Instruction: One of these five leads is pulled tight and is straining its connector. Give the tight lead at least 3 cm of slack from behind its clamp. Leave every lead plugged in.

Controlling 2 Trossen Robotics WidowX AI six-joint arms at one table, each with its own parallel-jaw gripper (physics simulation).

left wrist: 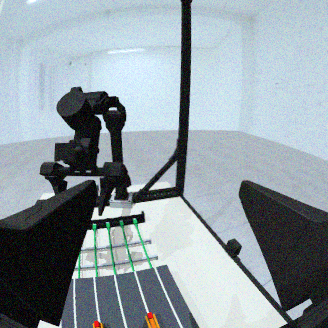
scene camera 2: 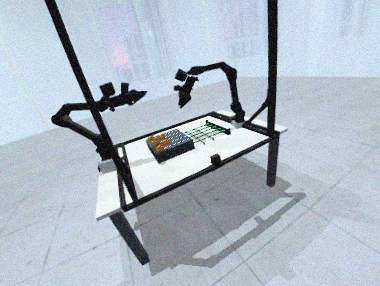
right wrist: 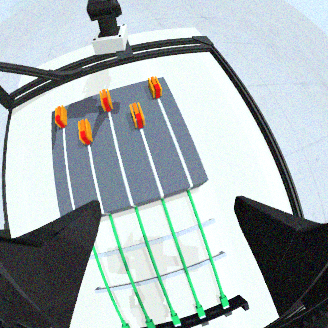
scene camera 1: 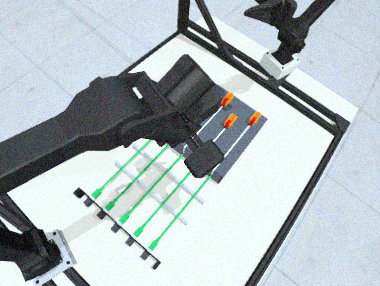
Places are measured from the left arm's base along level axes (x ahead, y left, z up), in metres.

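Pixels of known places: left gripper, fingertip midpoint: (left wrist: pixel 170 188) (scene camera 2: pixel 146 92) (scene camera 1: pixel 230 1); right gripper, fingertip midpoint: (scene camera 2: pixel 179 106) (right wrist: pixel 168 206) (scene camera 1: pixel 197 133); left arm's base, origin of the base link: (scene camera 2: pixel 107 157) (right wrist: pixel 109 31) (scene camera 1: pixel 282 56); right arm's base, origin of the base link: (left wrist: pixel 121 196) (scene camera 2: pixel 239 121) (scene camera 1: pixel 46 257).
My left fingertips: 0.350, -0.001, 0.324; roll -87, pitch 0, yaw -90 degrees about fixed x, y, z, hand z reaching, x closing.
Ahead of a thing's pixels: the offset from my left fingertips to its top centre, as dx, dy, dz. "spot": to the spot under its first point. Level surfaces: height alone.
Five leads run green from the black connector bar (scene camera 1: pixel 156 263) (left wrist: pixel 141 217) (right wrist: pixel 235 303) over thin rods, then white across the grey block (scene camera 1: pixel 241 145) (scene camera 2: pixel 175 154) (right wrist: pixel 136 160) to orange-and-red clamps, such as one clamp {spot: -0.061, +0.151, -0.304} (scene camera 1: pixel 254 118) (right wrist: pixel 137 115). The leads look nearly straight; which is tight I cannot tell. The visible green plugs sit at the bar. My right gripper (scene camera 2: pixel 183 104) (right wrist: pixel 168 206) is open and empty, above the leads; its arm hides part of the block in scene camera 1. My left gripper (scene camera 2: pixel 144 93) (left wrist: pixel 170 188) is open and empty, high beyond the clamp end.
Two thin grey rods, including the front rod {spot: +0.299, +0.153, -0.381} (right wrist: pixel 160 275), cross under the green leads. A black frame {spot: -0.060, +0.415, -0.389} (scene camera 1: pixel 300 197) (right wrist: pixel 260 127) borders the white table {dz -0.400} (right wrist: pixel 240 130). A frame post {spot: +0.673, -0.128, +0.068} (scene camera 2: pixel 272 55) (left wrist: pixel 185 100) rises at a corner. A small black block {spot: +0.263, -0.265, -0.366} (scene camera 2: pixel 215 160) (left wrist: pixel 233 247) is on the frame's side.
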